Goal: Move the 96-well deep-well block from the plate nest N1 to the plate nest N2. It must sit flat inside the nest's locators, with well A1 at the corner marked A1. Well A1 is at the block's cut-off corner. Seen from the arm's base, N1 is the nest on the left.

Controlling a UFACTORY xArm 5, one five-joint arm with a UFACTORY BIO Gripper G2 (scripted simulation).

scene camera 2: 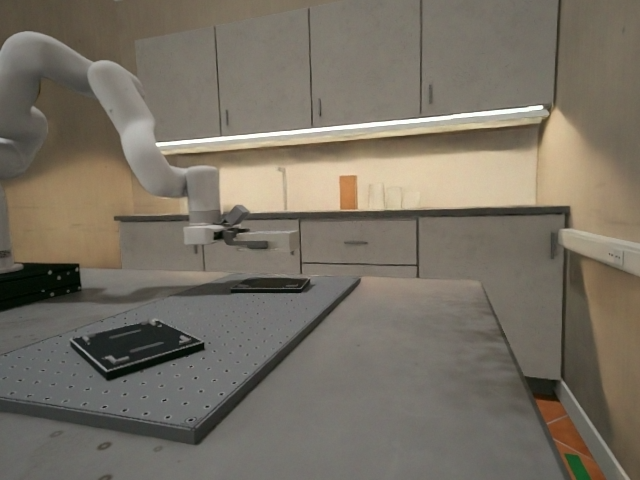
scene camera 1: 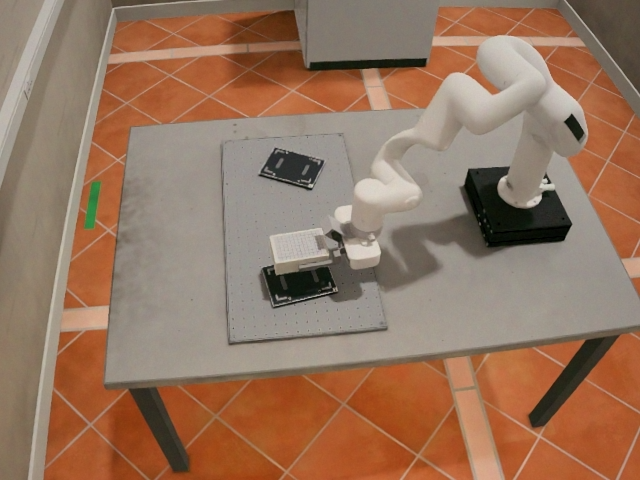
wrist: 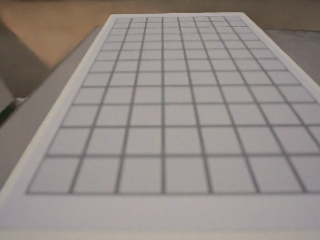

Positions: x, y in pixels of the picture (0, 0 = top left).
white 96-well deep-well block: scene camera 2 277, 241; scene camera 1; wrist
same spot on white 96-well deep-well block: [scene camera 1: 289, 249] = [wrist: 161, 35]
same spot on black plate nest N1: [scene camera 2: 267, 282] = [scene camera 1: 304, 277]
